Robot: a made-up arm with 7 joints. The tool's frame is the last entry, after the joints. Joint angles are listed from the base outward. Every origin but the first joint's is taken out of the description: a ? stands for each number. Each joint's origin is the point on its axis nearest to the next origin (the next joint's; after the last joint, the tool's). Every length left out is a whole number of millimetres.
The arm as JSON. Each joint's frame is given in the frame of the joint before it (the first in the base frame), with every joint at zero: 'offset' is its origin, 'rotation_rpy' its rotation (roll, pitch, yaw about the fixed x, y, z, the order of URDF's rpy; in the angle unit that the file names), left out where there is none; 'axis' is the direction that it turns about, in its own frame. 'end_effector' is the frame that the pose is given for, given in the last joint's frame.
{
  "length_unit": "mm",
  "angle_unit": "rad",
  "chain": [
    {
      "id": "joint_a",
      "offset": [
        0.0,
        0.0,
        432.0
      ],
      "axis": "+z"
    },
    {
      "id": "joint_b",
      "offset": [
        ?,
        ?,
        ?
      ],
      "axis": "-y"
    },
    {
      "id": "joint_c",
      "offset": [
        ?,
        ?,
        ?
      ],
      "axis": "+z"
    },
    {
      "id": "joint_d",
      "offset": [
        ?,
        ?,
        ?
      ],
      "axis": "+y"
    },
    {
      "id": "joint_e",
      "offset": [
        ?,
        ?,
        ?
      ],
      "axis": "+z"
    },
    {
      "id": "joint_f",
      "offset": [
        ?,
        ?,
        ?
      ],
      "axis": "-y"
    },
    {
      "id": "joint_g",
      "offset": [
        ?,
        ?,
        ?
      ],
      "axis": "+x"
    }
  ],
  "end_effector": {
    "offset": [
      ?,
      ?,
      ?
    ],
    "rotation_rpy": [
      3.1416,
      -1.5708,
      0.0
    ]
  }
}
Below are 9 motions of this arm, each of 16 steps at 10 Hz.
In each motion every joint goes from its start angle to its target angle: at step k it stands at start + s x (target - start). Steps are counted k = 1, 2, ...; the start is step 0. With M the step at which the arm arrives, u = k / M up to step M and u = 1 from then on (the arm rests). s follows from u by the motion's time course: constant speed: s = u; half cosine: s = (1 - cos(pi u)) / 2; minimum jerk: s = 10 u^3 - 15 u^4 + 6 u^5.
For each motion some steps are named. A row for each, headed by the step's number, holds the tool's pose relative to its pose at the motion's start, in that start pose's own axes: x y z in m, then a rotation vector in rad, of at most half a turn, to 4 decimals.
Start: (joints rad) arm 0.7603 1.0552 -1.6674 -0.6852 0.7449 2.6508 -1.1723
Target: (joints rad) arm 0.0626 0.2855 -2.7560 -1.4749 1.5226 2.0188 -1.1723
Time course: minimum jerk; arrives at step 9
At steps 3, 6, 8, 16:
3: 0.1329 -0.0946 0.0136 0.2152 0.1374 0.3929
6: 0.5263 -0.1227 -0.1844 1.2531 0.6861 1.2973
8: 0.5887 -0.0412 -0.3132 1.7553 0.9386 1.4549
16: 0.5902 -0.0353 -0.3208 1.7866 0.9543 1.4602

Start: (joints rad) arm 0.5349 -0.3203 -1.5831 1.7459 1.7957 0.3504 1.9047
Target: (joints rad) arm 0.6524 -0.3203 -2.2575 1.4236 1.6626 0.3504 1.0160
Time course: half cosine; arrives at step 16
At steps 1, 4, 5, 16:
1: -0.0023 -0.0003 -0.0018 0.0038 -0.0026 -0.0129
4: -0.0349 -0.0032 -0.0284 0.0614 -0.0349 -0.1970
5: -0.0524 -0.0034 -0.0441 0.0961 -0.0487 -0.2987
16: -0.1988 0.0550 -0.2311 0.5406 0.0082 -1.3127

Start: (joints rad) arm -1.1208 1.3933 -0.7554 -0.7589 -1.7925 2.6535 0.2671
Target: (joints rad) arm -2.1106 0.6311 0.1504 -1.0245 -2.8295 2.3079 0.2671
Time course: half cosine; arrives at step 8
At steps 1, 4, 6, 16:
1: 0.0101 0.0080 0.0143 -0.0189 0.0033 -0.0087
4: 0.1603 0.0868 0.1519 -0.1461 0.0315 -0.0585
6: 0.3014 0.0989 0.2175 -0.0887 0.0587 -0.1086
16: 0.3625 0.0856 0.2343 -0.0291 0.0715 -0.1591

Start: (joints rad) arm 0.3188 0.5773 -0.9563 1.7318 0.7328 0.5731 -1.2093
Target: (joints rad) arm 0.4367 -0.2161 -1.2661 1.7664 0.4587 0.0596 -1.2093
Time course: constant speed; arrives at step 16
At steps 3, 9, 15, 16:
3: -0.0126 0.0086 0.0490 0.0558 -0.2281 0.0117
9: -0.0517 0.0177 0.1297 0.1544 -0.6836 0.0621
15: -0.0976 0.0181 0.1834 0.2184 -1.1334 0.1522
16: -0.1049 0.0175 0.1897 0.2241 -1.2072 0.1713

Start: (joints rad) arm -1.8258 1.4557 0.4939 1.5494 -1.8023 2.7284 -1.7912
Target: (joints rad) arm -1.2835 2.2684 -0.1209 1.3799 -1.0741 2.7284 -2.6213
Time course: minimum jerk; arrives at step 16
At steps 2, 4, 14, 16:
2: -0.0048 0.0024 -0.0069 0.0166 -0.0149 -0.0226
4: -0.0295 0.0178 -0.0457 0.1101 -0.0954 -0.1465
14: -0.0330 0.3925 -0.4332 1.3911 -0.7320 -1.3605
16: -0.0282 0.4020 -0.4373 1.4210 -0.7387 -1.3799

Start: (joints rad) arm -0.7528 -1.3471 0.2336 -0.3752 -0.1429 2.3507 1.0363
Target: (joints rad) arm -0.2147 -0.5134 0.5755 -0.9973 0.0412 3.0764 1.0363
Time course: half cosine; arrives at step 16
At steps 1, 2, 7, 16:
1: 0.0005 -0.0043 0.0026 0.0153 0.0136 0.0079
2: 0.0021 -0.0168 0.0099 0.0600 0.0545 0.0315
7: 0.0442 -0.1561 0.0653 0.5585 0.6452 0.3286
16: 0.1506 -0.2787 0.0701 0.9772 1.8895 0.6503

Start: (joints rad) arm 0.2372 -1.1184 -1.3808 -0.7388 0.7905 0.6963 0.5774
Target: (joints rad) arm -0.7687 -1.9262 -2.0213 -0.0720 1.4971 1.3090 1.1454
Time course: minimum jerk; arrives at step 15
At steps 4, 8, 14, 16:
4: -0.0863 0.0909 0.0709 -0.1049 -0.1348 0.1391
8: -0.4607 0.4433 0.0564 -0.6325 -0.3901 0.7051
14: -0.7736 0.6024 -0.2808 -1.2780 -0.2705 1.1554
16: -0.7751 0.6025 -0.2833 -1.2820 -0.2688 1.1574

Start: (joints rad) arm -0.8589 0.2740 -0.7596 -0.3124 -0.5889 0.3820 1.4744
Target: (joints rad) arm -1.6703 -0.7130 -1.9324 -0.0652 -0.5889 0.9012 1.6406
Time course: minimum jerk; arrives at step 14
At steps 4, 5, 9, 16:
4: -0.1577 -0.0084 -0.0170 0.0811 0.1302 -0.2817
5: -0.2659 0.0136 -0.0180 0.1412 0.2134 -0.4828
9: -0.6053 0.3885 0.1012 0.4251 0.4807 -1.5287
16: -0.5839 0.6379 0.1915 0.5165 0.4872 -2.0559

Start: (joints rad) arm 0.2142 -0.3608 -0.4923 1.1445 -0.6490 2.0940 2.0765
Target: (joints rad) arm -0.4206 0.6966 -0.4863 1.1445 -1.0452 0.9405 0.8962
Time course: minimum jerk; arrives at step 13
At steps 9, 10, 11, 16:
9: 0.1611 -0.3827 -0.3659 -0.8266 1.0943 -1.0689
10: 0.1420 -0.4172 -0.4198 -0.9677 1.1952 -1.1046
11: 0.1260 -0.4370 -0.4536 -1.0587 1.2546 -1.1154
16: 0.1166 -0.4467 -0.4709 -1.1057 1.2837 -1.1174

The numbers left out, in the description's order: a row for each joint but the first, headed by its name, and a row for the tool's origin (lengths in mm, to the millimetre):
joint_b: 0.0 -62.0 0.0
joint_c: 0.0 0.0 329.0
joint_d: 16.0 50.0 0.0
joint_e: -21.0 0.0 334.0
joint_f: 0.0 -96.0 0.0
joint_g: 15.0 0.0 113.0
tool: 0.0 0.0 0.0

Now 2 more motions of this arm.
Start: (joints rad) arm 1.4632 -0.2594 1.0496 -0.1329 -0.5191 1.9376 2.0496
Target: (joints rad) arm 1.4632 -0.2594 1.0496 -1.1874 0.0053 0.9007 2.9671
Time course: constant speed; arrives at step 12
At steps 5, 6, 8, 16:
5: 0.0298 -0.1374 -0.0135 0.1082 0.1781 0.5658
6: 0.0350 -0.1632 -0.0227 0.1294 0.1895 0.6876
8: 0.0437 -0.2115 -0.0466 0.1636 0.1883 0.9323
16: 0.0522 -0.2926 -0.1118 0.1741 0.1033 1.4016

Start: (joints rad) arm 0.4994 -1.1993 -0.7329 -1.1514 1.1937 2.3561 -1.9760
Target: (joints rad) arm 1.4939 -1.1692 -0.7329 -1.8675 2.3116 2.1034 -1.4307
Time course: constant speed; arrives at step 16
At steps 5, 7, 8, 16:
5: 0.1395 -0.0349 0.0209 -0.0247 -0.1056 0.8731
7: 0.2002 -0.0310 0.0323 -0.0311 -0.1115 1.2268
8: 0.2305 -0.0246 0.0384 -0.0336 -0.1055 1.4037
16: 0.4282 0.1341 0.0804 -0.0162 0.2291 2.7755

